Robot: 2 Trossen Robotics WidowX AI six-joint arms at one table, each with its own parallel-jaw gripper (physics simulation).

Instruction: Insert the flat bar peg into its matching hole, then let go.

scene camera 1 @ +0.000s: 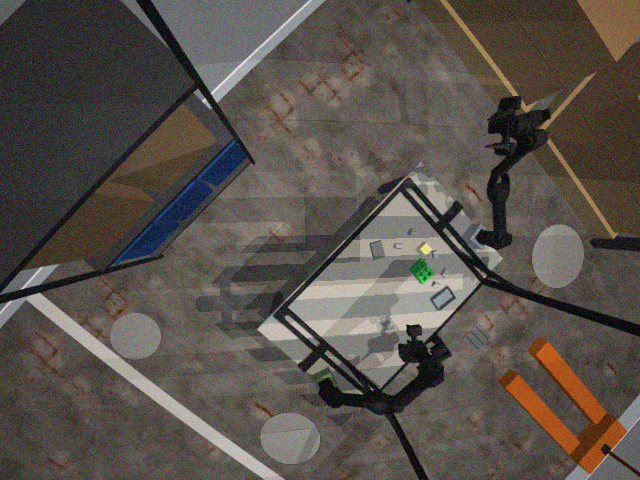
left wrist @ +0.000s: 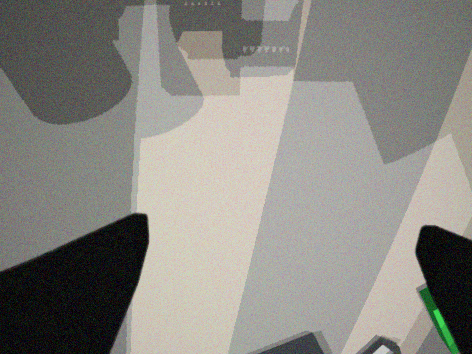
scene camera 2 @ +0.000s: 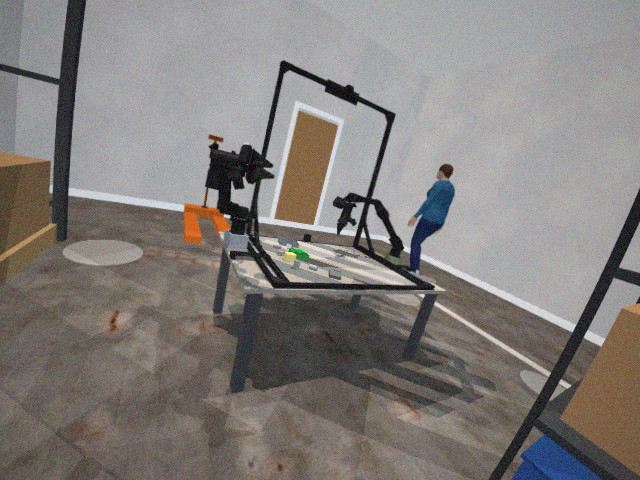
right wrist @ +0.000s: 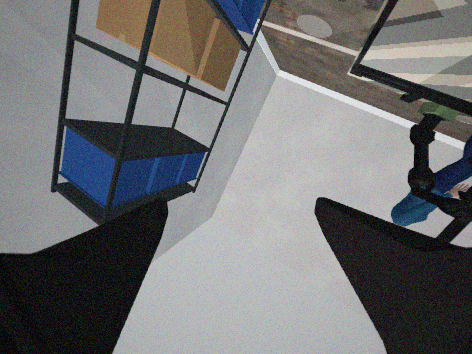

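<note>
A green block with holes [scene camera 1: 422,270] [scene camera 2: 299,253] sits on the striped table [scene camera 1: 347,314] [scene camera 2: 375,281] next to a yellow block [scene camera 1: 425,248] [scene camera 2: 290,256]. Several small grey pegs lie around them, such as one [scene camera 1: 397,246]; they are too small to tell which is the flat bar. My left gripper [scene camera 1: 413,330] [scene camera 2: 343,228] is open and empty, hanging above the table's near part, well away from the green block. One of its fingers [left wrist: 101,281] shows in the left wrist view. My right gripper [scene camera 1: 495,135] [scene camera 2: 268,171] [right wrist: 242,204] is open and empty, raised high off the table's side and facing the room.
A grey framed plate [scene camera 1: 443,298] [left wrist: 301,344] and a grey tile [scene camera 1: 376,249] lie on the table. A black frame [scene camera 2: 379,157] spans the table. A shelf rack [right wrist: 134,88] with blue bins, orange blocks [scene camera 1: 530,400] [scene camera 2: 194,224] and a person [scene camera 2: 434,210] stand around.
</note>
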